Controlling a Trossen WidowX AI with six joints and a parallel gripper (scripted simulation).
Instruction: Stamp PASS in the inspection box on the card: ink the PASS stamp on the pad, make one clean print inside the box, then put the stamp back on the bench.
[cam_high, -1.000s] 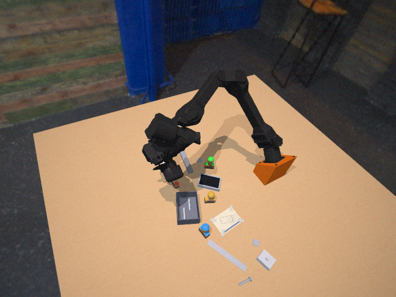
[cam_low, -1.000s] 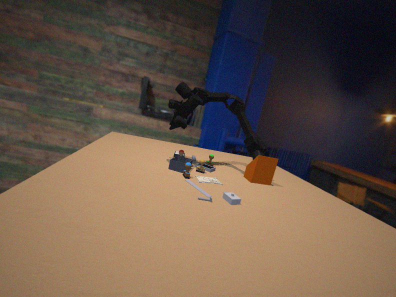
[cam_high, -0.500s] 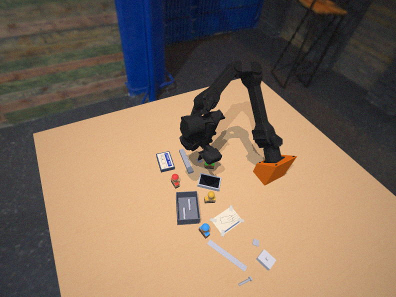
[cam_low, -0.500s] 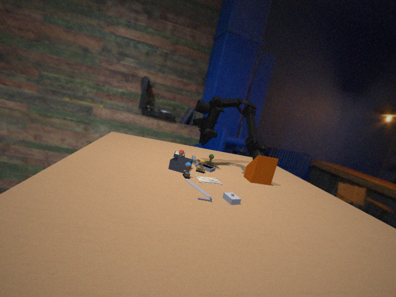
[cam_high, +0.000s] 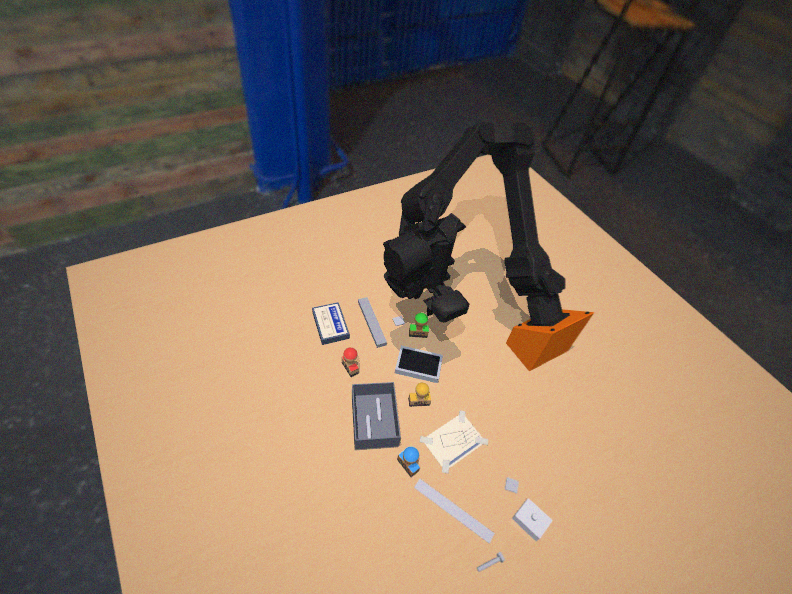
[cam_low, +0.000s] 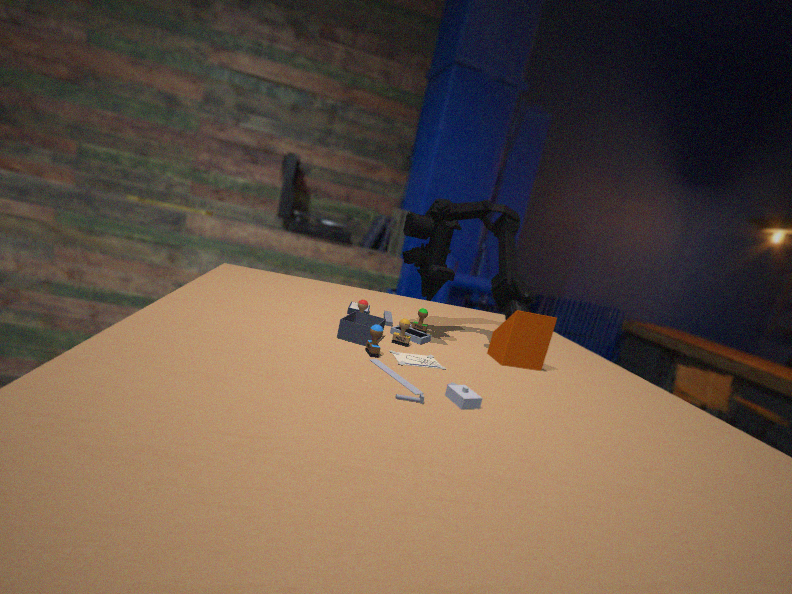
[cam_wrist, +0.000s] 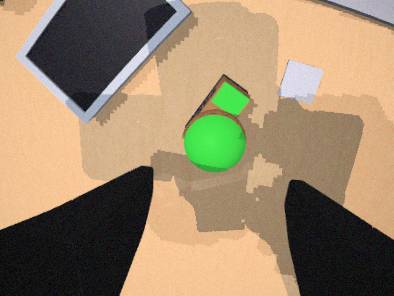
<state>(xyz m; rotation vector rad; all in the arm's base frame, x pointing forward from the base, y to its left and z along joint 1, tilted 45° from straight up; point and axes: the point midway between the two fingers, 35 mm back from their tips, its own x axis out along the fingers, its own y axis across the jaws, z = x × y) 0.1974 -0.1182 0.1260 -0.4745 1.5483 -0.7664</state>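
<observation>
My gripper tip is now 8 cm above the green-knobbed pass stamp. From my gripper tip the other things lie so: ink pad (5 cm ahead, 7 cm to the left, 9 cm below); then yellow stamp (10 cm ahead, 13 cm to the left, 8 cm below); then red stamp (17 cm ahead, 1 cm to the right, 8 cm below).
</observation>
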